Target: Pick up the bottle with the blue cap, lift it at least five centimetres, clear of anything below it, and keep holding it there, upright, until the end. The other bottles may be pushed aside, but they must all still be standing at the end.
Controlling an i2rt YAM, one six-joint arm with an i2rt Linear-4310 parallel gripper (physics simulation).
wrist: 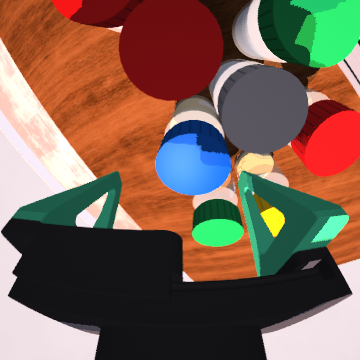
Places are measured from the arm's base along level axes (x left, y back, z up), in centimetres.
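Pixels of known places: gripper, fingertip midpoint: (pixel 179 176).
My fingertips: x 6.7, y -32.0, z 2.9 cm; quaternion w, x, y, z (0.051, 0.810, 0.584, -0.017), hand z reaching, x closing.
Observation:
Ahead of a thing's pixels: the offset from my fingertips to its top centre. Level surfaces: height alone.
The bottle with the blue cap @(dy +1.3, dx -0.8, dz +0.3 cm) (pixel 192 162) stands near the middle of the wrist view, its pale body mostly hidden under the cap. My gripper (pixel 179 176) is open, with one green finger to the left of the blue cap and the other to its right. The blue cap shows between and slightly beyond the fingertips, and I see no finger touching it. A bottle with a smaller green cap @(dy +1.5, dx +8.2, dz +0.3 cm) (pixel 218 231) also shows between the fingers, nearer the gripper body. How far the fingertips are above the caps is hard to tell.
A dark red cap @(dy +2.3, dx -8.2, dz +0.3 cm) (pixel 171 47) and a grey cap @(dy +6.6, dx -3.4, dz +0.3 cm) (pixel 264 109) are close beyond the blue one. A red cap @(dy +12.0, dx +0.0, dz +0.3 cm) (pixel 330 142) and large green cap @(dy +10.3, dx -8.3, dz +0.3 cm) (pixel 320 30) stand right. A yellow cap @(dy +7.7, dx +7.8, dz +0.3 cm) (pixel 274 221) shows through the right finger. The wooden top @(dz -10.2 cm) (pixel 80 120) has a pale border at left.

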